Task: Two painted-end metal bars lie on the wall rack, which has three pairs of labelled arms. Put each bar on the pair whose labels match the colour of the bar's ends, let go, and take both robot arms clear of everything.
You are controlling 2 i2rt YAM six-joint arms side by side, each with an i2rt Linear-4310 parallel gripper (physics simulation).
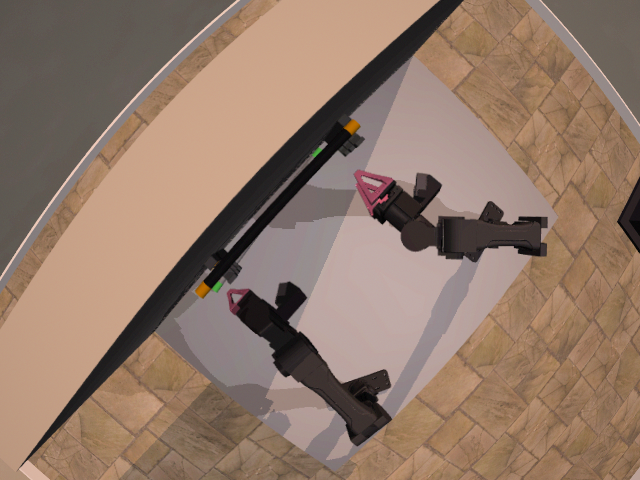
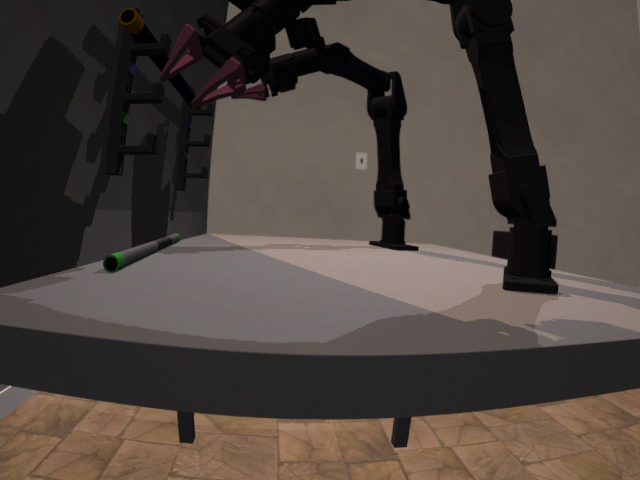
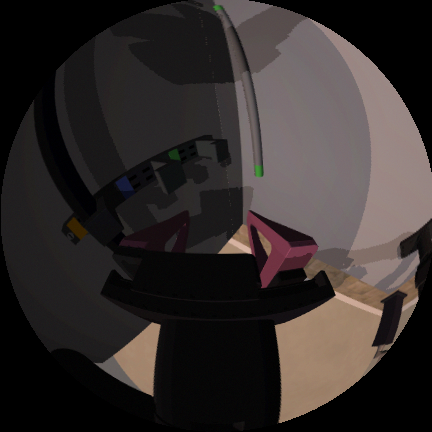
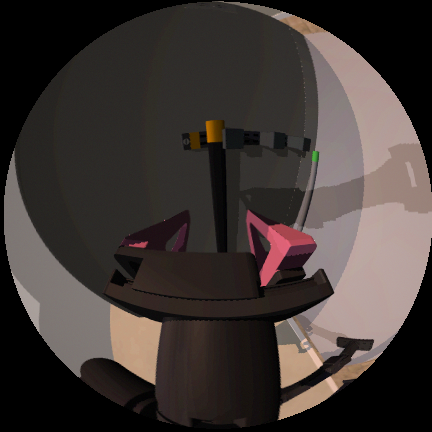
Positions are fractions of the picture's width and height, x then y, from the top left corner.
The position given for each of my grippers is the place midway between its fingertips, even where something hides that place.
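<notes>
My left gripper (image 2: 0.27, 0.19) and (image 3: 0.50, 0.50). My right gripper (image 1: 0.56, 0.37). Green-ended grey bar (image 2: 0.18, 0.55) and (image 3: 0.55, 0.11). Orange-ended black bar (image 1: 0.48, 0.36) and (image 4: 0.50, 0.36). Rack post (image 2: 0.28, 0.36).
</notes>
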